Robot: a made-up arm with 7 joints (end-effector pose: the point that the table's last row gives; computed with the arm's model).
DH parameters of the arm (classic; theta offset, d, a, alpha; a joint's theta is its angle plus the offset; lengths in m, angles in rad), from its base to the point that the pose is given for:
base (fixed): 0 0 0 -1.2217
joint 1: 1.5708 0 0 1.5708
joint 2: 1.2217 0 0 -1.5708
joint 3: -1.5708 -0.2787 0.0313 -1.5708
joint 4: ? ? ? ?
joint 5: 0 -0.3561 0 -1.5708
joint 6: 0 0 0 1.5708
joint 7: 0 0 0 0
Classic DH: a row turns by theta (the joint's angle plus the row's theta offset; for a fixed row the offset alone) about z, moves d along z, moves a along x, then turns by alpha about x.
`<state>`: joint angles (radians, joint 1 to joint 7).
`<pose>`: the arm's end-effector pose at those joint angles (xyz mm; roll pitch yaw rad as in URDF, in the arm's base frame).
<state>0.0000 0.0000 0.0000 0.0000 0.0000 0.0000 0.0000</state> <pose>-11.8 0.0 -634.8 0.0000 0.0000 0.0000</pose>
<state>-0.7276 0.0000 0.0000 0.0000 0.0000 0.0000 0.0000</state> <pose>387.9 -49.0 -500.2 0.1045 -0.6751 -0.2957</pose>
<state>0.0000 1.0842 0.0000 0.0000 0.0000 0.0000 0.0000</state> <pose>-11.8 561.1 -296.8 1.0842 0.0000 0.0000</pose>
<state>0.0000 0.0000 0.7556 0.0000 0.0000 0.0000 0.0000</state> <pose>-8.6 -8.1 -634.8 0.0000 0.0000 0.7556</pose>
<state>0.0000 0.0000 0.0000 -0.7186 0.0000 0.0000 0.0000</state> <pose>233.3 0.0 -575.1 0.0000 -0.7186 0.0000</pose>
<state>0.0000 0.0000 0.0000 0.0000 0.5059 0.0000 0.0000</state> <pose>-11.8 0.0 -634.8 0.0000 0.0000 0.5059</pose>
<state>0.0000 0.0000 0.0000 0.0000 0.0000 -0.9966 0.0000</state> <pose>-11.8 0.0 -634.8 0.0000 -0.9966 0.0000</pose>
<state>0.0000 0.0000 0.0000 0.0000 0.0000 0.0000 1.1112</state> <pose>-11.8 0.0 -634.8 0.0000 0.0000 1.1112</pose>
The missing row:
joint 4: 0 0 -0.0431 1.5708
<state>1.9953 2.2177 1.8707 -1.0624 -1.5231 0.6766 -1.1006</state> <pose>437.5 387.2 41.4 -2.1660 0.1518 1.5527</pose>
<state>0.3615 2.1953 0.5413 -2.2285 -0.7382 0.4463 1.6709</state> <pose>340.8 14.4 89.0 1.7438 -0.3606 -2.2508</pose>
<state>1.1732 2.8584 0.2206 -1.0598 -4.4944 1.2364 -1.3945</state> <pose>524.2 260.0 -32.4 -0.4625 1.0304 -1.8313</pose>
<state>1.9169 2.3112 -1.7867 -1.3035 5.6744 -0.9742 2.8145</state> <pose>-133.6 442.3 300.3 2.3524 -0.0657 2.3033</pose>
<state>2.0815 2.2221 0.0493 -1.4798 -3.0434 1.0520 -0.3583</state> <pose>-78.9 446.8 -255.8 0.3443 0.7617 1.4804</pose>
